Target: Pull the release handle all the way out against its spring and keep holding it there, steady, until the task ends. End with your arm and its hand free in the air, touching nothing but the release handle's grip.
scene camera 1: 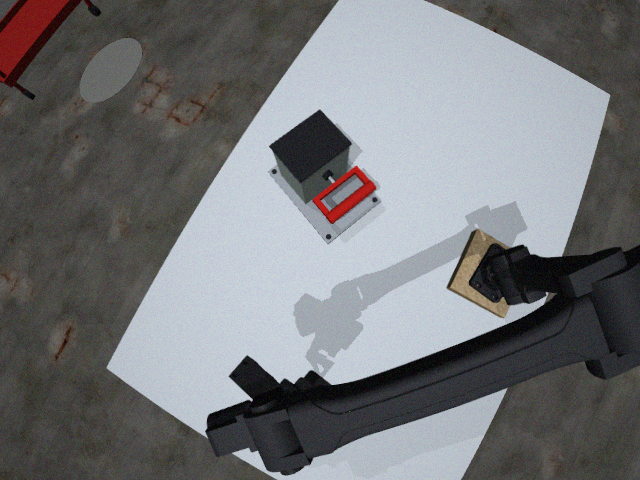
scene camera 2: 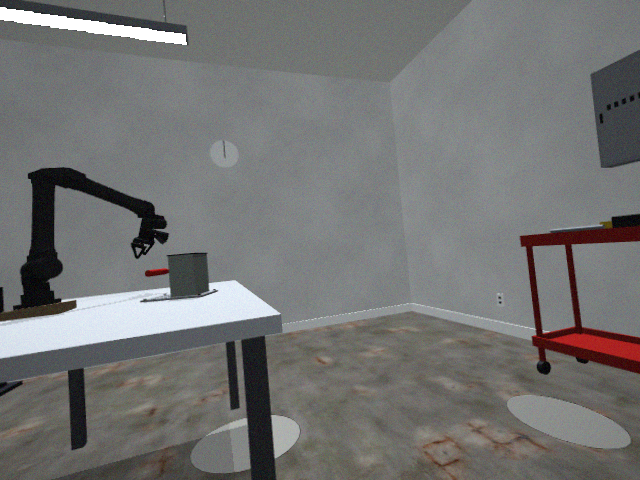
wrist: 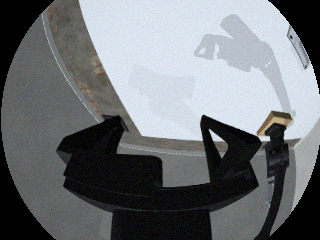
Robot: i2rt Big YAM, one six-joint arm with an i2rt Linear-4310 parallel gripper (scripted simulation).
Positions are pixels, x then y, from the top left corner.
A baseplate (scene camera 1: 328, 231) is 85 cm from the lens.
